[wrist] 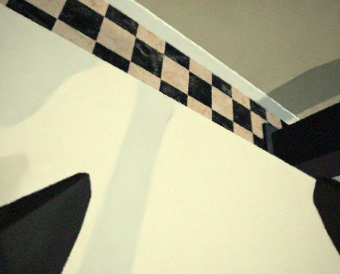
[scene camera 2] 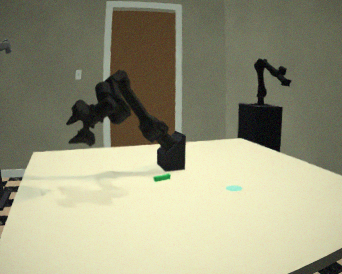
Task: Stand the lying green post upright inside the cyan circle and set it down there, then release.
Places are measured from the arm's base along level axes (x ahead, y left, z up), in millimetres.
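Pixels of known places: gripper, fingertip midpoint: [wrist: 202,185] [scene camera 2: 67,133]; arm's base at its link origin: [scene camera 2: 169,144].
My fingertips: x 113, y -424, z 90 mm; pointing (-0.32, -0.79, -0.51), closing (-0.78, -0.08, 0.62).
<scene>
Ahead of a thing's pixels: the offset from my fingertips to its top centre. "spot": to the spot under its first point. Level surfaces: height alone.
The green post {dx +40, dy +348, dz -172 mm} [scene camera 2: 162,177] lies on its side on the table in the scene view, just in front of the arm's base. The flat cyan circle {spot: dx +221, dy +560, dz -187 mm} [scene camera 2: 234,188] is on the table to the right of the post and apart from it. My gripper [scene camera 2: 71,131] [wrist: 202,185] is open and empty, held high above the left part of the table, well to the left of the post. In the wrist view its two dark fingers stand wide apart with table surface behind them. The post and the circle do not show in the wrist view.
The pale table {dz -188 mm} [scene camera 2: 150,230] [wrist: 200,220] carries my arm's black base [scene camera 2: 171,152] near its back edge. Shadows of the arm fall on the left part. Behind stand a brown door [scene camera 2: 145,60] and another arm on a black pedestal [scene camera 2: 260,125]. A checkered floor [wrist: 147,55] shows past the table edge.
</scene>
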